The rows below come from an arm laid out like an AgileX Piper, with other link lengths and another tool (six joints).
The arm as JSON. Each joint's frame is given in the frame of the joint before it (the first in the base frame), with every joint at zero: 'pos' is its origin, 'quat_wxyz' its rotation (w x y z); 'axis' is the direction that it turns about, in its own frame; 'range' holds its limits. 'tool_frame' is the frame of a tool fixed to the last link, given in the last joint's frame.
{
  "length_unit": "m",
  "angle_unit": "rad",
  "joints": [
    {
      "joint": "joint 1",
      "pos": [
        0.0,
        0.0,
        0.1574
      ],
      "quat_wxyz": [
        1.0,
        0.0,
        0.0,
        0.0
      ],
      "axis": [
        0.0,
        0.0,
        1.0
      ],
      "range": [
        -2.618,
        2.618
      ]
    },
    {
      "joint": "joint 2",
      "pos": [
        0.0,
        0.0,
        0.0
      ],
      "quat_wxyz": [
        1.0,
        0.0,
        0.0,
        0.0
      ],
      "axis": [
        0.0,
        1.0,
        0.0
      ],
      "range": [
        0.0,
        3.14
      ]
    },
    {
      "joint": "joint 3",
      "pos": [
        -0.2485,
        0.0,
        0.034
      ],
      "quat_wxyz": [
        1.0,
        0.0,
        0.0,
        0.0
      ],
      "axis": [
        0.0,
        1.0,
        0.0
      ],
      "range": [
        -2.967,
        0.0
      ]
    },
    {
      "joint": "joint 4",
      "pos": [
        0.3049,
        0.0,
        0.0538
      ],
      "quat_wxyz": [
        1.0,
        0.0,
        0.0,
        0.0
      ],
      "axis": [
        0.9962,
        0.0,
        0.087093
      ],
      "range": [
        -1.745,
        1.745
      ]
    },
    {
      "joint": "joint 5",
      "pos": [
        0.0,
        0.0,
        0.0
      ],
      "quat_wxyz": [
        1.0,
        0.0,
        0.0,
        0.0
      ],
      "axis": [
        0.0,
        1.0,
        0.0
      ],
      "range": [
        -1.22,
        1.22
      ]
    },
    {
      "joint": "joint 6",
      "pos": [
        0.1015,
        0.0,
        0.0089
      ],
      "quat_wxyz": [
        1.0,
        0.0,
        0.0,
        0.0
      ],
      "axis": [
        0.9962,
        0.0,
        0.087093
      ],
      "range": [
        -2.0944,
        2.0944
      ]
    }
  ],
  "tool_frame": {
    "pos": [
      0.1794,
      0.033,
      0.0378
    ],
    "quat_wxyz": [
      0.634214,
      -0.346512,
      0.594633,
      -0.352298
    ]
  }
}
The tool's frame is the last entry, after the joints.
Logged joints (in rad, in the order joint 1, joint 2, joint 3, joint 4, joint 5, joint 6), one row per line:
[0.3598 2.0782 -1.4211 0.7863 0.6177 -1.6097]
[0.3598 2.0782 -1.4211 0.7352 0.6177 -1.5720]
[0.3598 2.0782 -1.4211 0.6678 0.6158 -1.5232]
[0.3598 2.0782 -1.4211 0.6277 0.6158 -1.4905]
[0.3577 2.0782 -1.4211 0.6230 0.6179 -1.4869]
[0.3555 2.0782 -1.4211 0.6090 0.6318 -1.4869]
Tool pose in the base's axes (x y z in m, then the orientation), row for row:
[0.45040 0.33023 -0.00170 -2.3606 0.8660 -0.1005]
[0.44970 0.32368 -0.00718 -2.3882 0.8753 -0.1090]
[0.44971 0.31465 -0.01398 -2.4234 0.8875 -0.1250]
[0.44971 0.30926 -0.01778 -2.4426 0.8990 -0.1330]
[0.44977 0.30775 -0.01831 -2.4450 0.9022 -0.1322]
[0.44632 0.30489 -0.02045 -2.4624 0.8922 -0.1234]
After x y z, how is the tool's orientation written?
As a rotation vector, in radians.
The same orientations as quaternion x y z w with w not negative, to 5 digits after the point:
[-0.89262 0.32746 -0.03800 0.30751]
[-0.89676 0.32867 -0.04093 0.29347]
[-0.90167 0.33021 -0.04651 0.27528]
[-0.90385 0.33266 -0.04921 0.26452]
[-0.90400 0.33357 -0.04888 0.26292]
[-0.90762 0.32886 -0.04548 0.25690]

